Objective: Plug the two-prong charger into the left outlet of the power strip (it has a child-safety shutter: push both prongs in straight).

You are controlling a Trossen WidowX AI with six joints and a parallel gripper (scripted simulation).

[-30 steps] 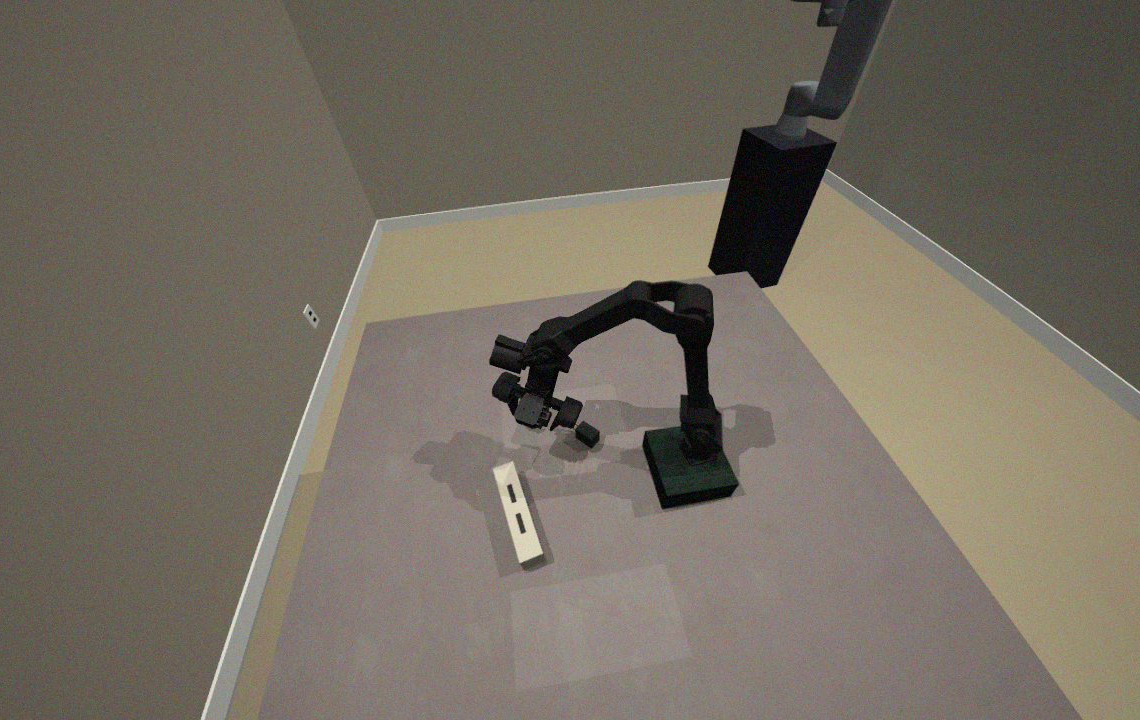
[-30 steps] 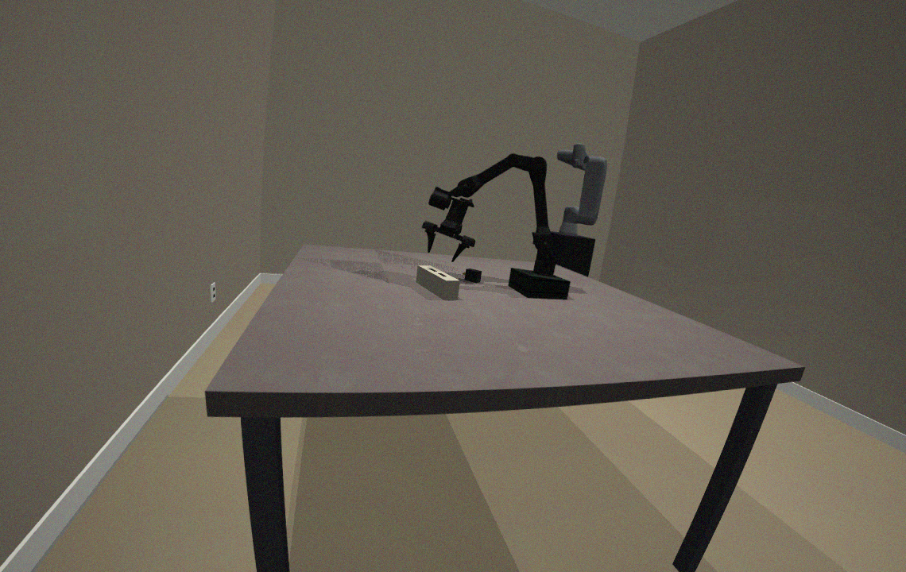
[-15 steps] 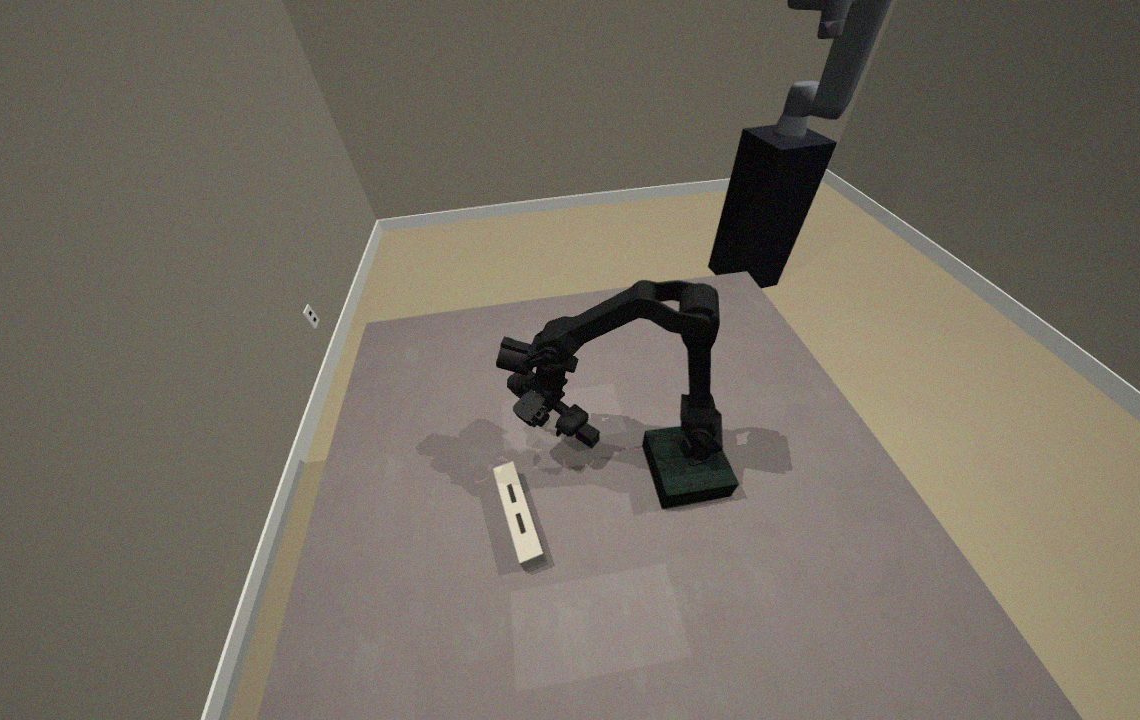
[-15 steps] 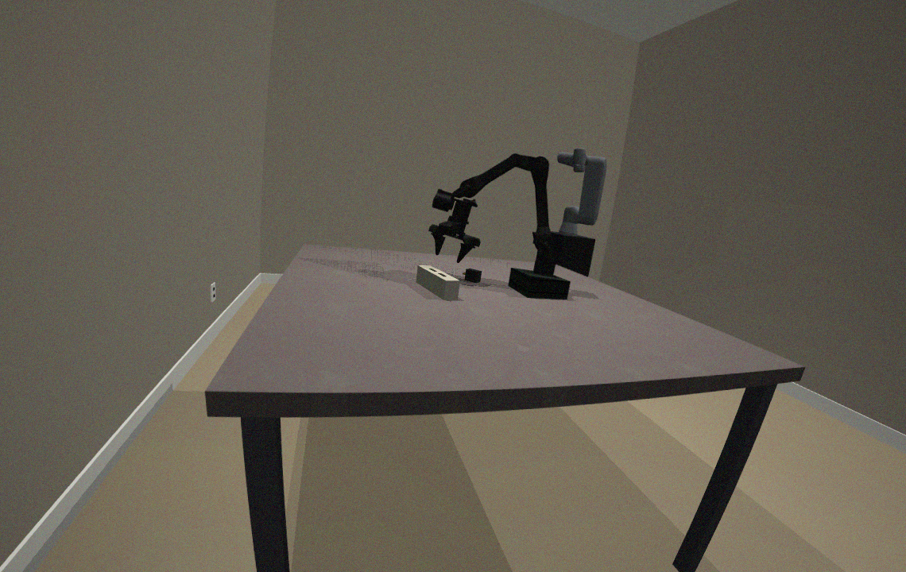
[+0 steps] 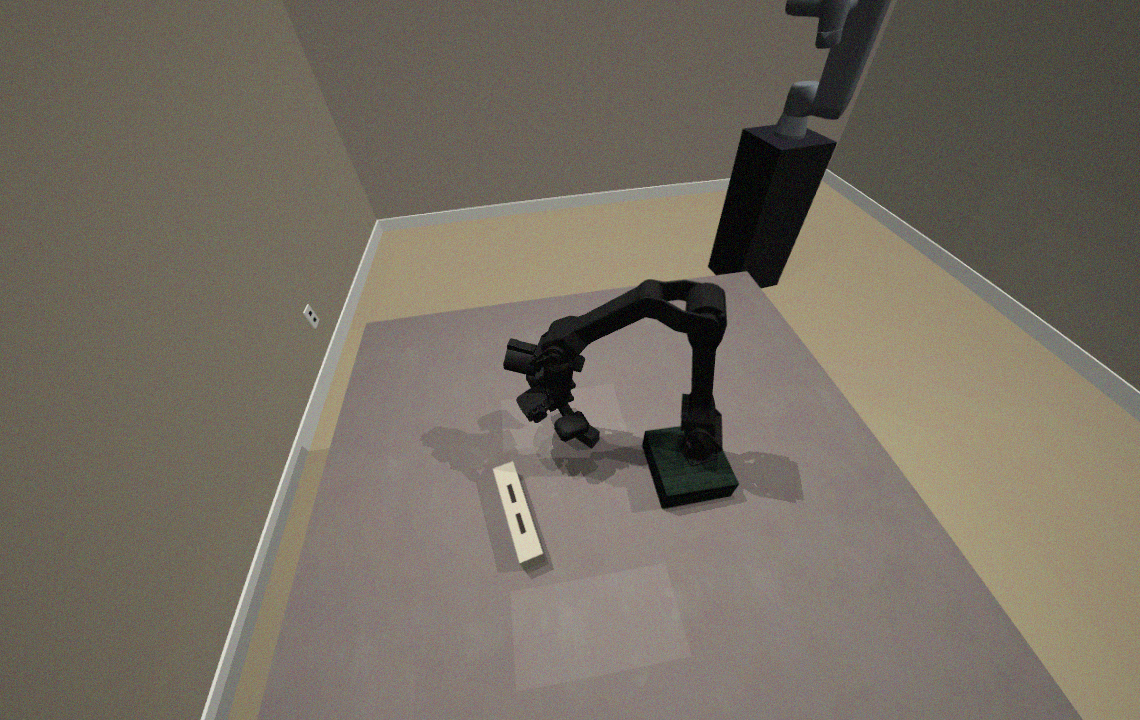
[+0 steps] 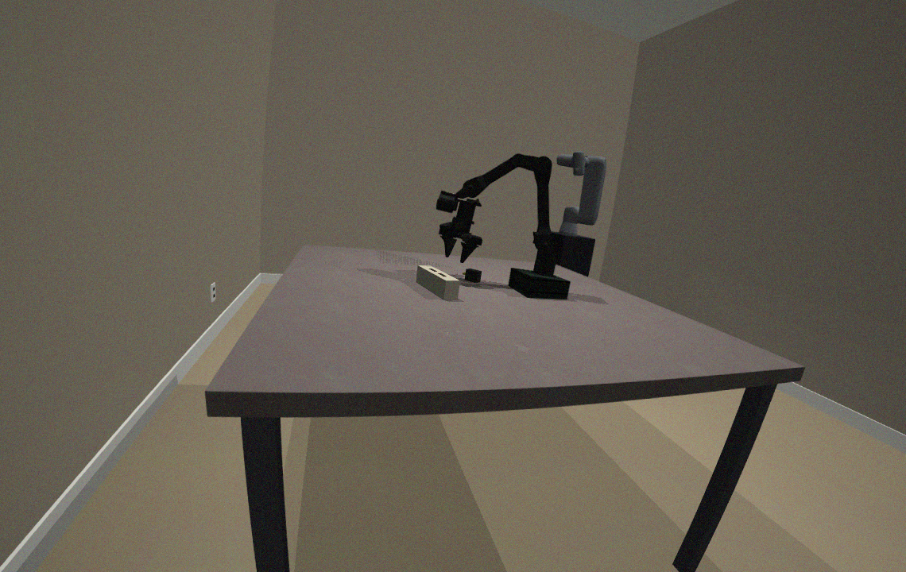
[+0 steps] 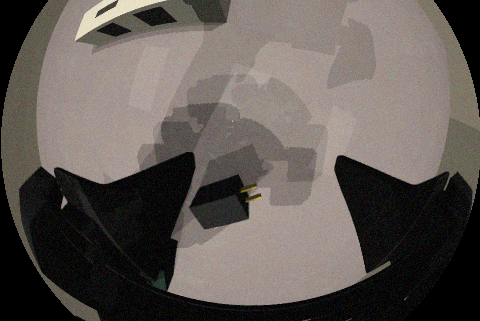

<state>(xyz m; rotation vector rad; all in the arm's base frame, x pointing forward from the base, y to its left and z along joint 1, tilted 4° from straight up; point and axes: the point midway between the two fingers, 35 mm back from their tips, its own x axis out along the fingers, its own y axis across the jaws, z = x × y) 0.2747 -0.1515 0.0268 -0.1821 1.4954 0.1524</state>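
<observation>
The charger lies 60 mm behind my gripper tip, 50 mm below it and 10 mm to the left of it.
</observation>
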